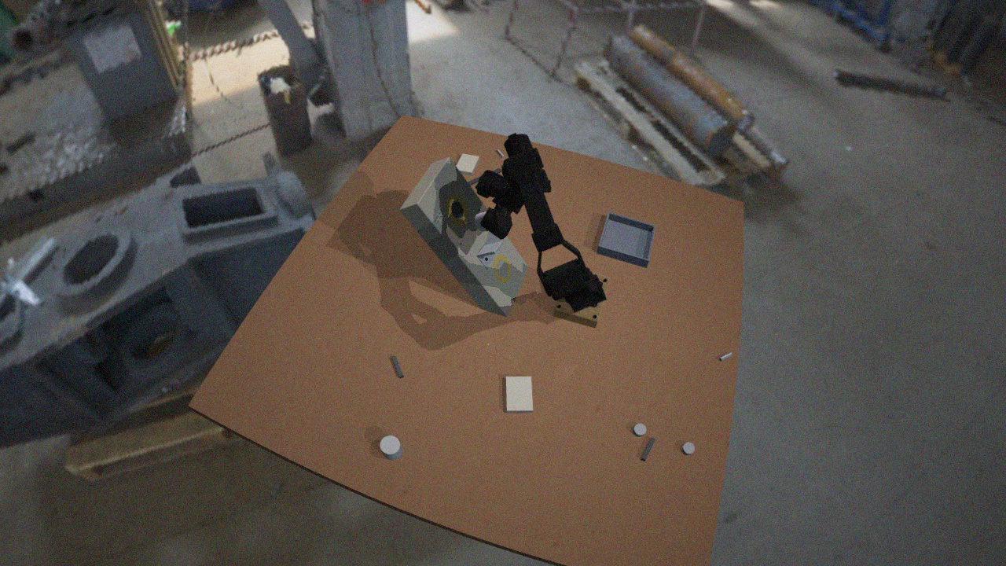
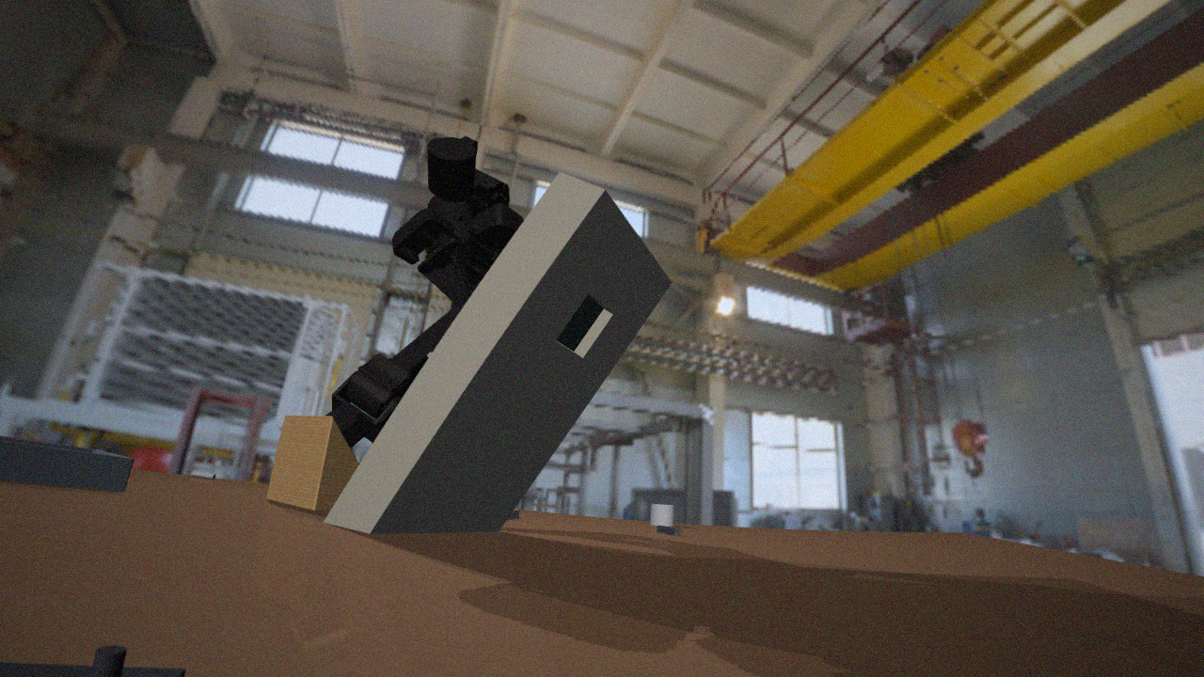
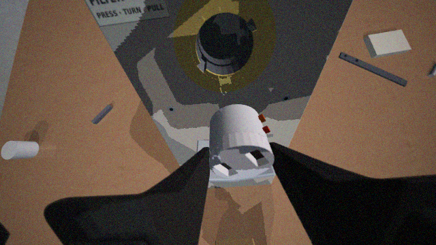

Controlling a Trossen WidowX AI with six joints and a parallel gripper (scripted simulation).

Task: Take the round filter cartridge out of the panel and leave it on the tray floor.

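My gripper tip is now 34 cm past the grey tray, 27 cm to the left of it and 22 cm above it. From my gripper tip the other things lie so: grey flap: 1 cm behind, 9 cm below; beige service panel: 5 cm ahead, 7 cm below; round grey filter cartridge: right at my gripper tip.
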